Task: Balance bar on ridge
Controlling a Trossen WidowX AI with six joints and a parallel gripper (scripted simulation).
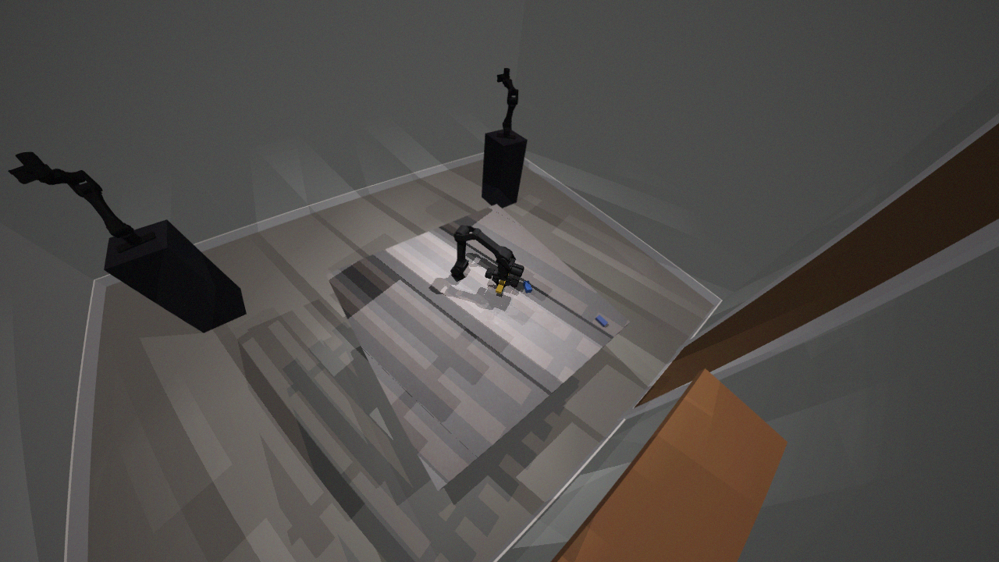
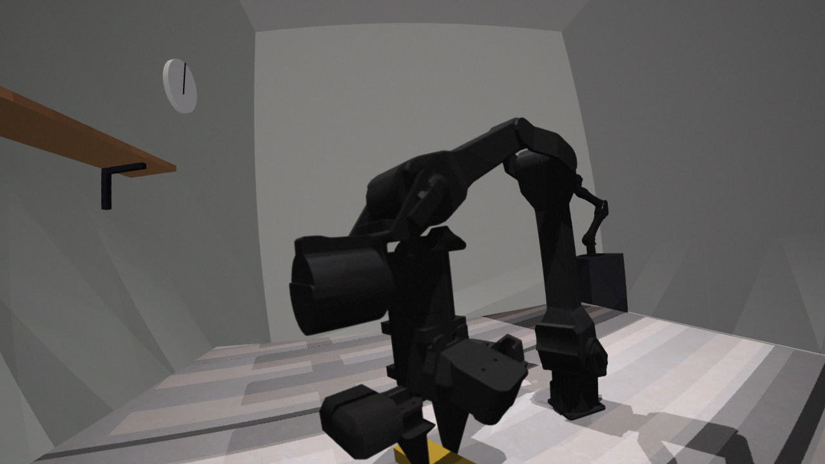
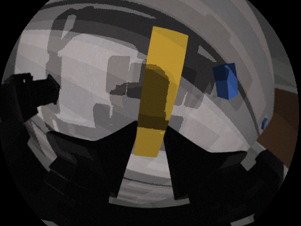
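Right now my gripper tip is 20 mm past the yellow bar and 20 mm to the right of it. The rest, counted from my gripper tip: blue block (70 mm ahead, 160 mm to the left, 50 mm below).
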